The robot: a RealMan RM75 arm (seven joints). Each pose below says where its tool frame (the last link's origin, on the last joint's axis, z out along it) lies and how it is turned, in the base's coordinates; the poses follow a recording.
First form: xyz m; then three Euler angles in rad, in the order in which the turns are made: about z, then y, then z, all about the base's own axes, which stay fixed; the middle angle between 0 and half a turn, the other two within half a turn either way.
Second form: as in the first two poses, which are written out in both.
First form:
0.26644, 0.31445, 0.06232, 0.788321, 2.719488, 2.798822
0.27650, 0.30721, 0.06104, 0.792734, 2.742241, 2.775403
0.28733, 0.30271, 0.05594, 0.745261, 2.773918, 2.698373
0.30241, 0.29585, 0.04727, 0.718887, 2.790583, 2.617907
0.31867, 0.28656, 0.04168, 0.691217, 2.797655, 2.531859
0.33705, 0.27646, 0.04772, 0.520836, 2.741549, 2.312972
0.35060, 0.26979, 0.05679, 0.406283, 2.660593, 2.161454
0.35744, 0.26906, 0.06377, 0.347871, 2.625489, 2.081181
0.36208, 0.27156, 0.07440, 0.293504, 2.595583, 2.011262
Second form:
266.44, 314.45, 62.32, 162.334, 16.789, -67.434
276.50, 307.21, 61.04, 163.269, 15.838, -68.745
287.33, 302.71, 55.94, 165.360, 15.317, -70.074
302.41, 295.85, 47.27, 166.442, 14.996, -72.987
318.67, 286.56, 41.68, 167.138, 15.058, -76.246
337.05, 276.46, 47.72, 168.118, 19.744, -79.393
350.60, 269.79, 56.79, 168.346, 25.151, -82.044
357.44, 269.06, 63.77, 169.053, 27.641, -83.389
362.08, 271.56, 74.40, 170.030, 29.807, -84.239

